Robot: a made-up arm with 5 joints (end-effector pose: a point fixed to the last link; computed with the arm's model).
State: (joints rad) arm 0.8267 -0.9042 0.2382 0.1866 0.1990
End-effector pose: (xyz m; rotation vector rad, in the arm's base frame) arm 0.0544 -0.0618 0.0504 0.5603 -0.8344 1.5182
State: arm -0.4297 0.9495 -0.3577 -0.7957 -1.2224
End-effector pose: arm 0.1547 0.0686 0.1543 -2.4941 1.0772 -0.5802
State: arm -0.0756 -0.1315 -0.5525 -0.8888 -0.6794
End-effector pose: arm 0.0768 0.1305 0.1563 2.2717 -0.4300 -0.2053
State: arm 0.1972 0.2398 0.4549 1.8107 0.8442
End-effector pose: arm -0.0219 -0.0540 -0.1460 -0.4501 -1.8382 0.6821
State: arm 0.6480 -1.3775 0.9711 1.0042 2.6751
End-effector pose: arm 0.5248 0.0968 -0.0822 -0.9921 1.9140 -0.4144
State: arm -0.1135 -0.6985 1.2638 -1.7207 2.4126
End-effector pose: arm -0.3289 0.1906 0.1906 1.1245 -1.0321 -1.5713
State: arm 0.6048 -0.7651 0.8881 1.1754 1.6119
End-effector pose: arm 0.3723 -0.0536 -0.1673 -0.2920 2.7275 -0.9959
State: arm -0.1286 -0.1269 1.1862 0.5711 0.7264
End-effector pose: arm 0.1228 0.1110 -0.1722 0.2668 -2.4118 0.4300
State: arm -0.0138 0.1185 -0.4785 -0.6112 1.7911
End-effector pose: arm -0.0583 0.3234 0.4653 0.2028 -0.7663 -1.7153
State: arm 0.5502 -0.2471 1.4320 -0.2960 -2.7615
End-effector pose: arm -0.0732 0.4039 0.1019 -0.9392 1.1402 2.7048
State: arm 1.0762 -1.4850 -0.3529 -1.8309 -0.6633
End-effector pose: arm 0.0531 0.1458 0.0643 1.9400 0.0817 1.0396
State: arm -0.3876 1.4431 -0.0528 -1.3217 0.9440
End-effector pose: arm -0.2589 -0.0272 0.1482 -1.9233 -0.1683 1.6355
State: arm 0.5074 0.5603 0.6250 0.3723 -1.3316
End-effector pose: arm 0.2397 0.1616 0.1481 1.4817 -0.1894 1.9482
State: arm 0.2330 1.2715 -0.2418 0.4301 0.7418
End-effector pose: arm -0.1712 -0.0032 0.1017 1.8155 -0.7030 -0.6395
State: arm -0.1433 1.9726 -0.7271 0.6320 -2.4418
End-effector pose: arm 0.0245 0.1727 0.3159 -0.9961 -0.1627 -2.0894
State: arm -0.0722 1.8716 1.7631 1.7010 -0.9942
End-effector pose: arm 0.1544 0.0172 -0.0529 0.9888 -1.1046 -0.7256
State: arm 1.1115 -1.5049 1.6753 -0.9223 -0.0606
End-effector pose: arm 0.2669 0.1063 0.0730 -0.9995 -0.7023 -2.8663
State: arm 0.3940 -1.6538 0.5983 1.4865 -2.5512
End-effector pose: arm 0.4557 0.0696 0.1453 -1.1697 1.2550 -0.4064
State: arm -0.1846 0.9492 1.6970 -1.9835 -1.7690
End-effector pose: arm -0.0899 -0.0461 0.1485 0.2869 0.9881 -2.0313
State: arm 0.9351 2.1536 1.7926 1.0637 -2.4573
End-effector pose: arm 0.5507 0.1996 0.0580 2.0872 -0.1593 1.5782
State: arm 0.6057 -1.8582 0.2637 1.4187 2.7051
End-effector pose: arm 0.3607 -0.1761 0.2313 -0.3077 1.5167 -1.4459
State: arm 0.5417 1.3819 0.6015 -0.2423 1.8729
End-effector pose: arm -0.1440 0.0676 0.3506 1.2813 -0.3582 -2.2496
